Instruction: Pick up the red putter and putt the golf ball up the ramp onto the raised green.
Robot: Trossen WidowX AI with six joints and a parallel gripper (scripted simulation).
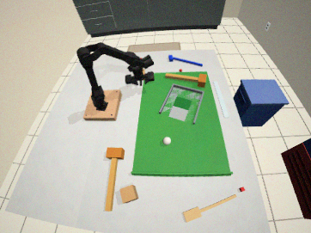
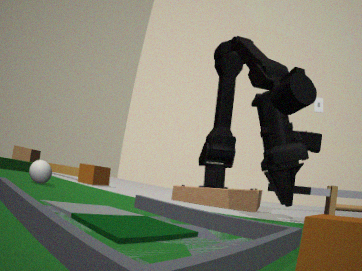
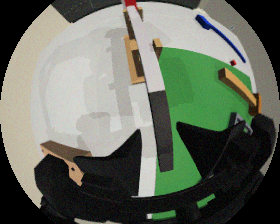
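My gripper tip is now 11 cm to the right of the red putter, 4 cm past it and 3 cm below it. From my gripper tip the other things lie so: green mat: 27 cm ahead, 18 cm to the right, 3 cm below; then white golf ball: 38 cm to the right, 23 cm ahead, 1 cm below; then blue mallet: 32 cm to the left, 27 cm ahead, 2 cm below.
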